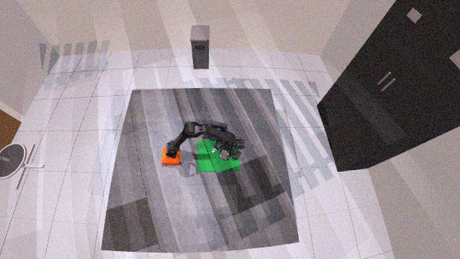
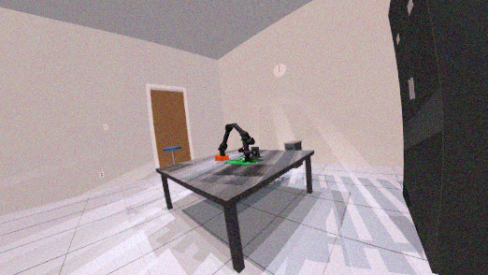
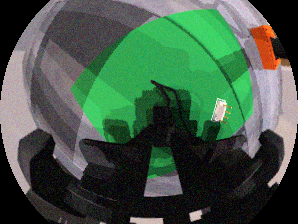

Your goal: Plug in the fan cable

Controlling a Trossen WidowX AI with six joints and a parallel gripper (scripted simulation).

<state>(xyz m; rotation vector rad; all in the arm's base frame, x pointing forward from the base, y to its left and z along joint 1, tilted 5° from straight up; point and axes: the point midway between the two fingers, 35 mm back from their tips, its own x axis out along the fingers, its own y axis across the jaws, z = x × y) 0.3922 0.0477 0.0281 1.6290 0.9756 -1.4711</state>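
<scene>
Now: gripper tip 9 cm past the white fan header and 2 cm to the right of it. From my gripper tip the other things lie so: green board (6 cm behind, 3 cm below, 1 cm to the right); fan plug (1 cm to the right, 1 cm above); black square fan (18 cm to the left, 8 cm behind, 4 cm above).
</scene>
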